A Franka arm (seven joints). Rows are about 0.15 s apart.
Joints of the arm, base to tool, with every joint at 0 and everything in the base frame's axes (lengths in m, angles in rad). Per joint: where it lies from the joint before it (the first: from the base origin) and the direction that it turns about. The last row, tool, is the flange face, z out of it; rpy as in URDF.
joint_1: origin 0 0 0.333 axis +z
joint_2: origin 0 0 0 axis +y
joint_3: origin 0 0 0.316 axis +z
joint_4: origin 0.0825 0 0 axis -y
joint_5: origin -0.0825 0 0.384 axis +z
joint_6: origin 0 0 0 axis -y
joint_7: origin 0.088 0 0 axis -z
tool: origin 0 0 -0.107 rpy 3.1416 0 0
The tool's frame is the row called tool.
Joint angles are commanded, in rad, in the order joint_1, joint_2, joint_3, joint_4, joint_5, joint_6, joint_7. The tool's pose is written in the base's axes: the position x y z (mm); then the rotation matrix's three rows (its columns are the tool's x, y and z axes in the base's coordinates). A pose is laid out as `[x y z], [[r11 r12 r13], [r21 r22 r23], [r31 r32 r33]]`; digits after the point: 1 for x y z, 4 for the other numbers.
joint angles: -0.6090 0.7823 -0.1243 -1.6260 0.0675 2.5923 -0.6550
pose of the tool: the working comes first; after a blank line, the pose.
Where each joint sits with the arm in this pose, in the base's axes (m; each line is computed from the numbers above, not from the rounded line before):
joint_1: 0.0000 0.0000 0.3330
joint_2: 0.0000 0.0000 0.3330
joint_3: 0.1827 -0.1274 0.5571
joint_4: 0.2245 -0.1690 0.4994
joint_5: 0.4563 -0.3894 0.2715
joint_6: 0.4563 -0.3894 0.2715
joint_7: 0.5202 -0.4476 0.2882
the tool: 0.5321 -0.4646 0.1832

[532.1 -464.6 183.2], [[0.9891 -0.0966 0.1113], [-0.0782 -0.9841 -0.1594], [0.1249 0.1489 -0.9809]]
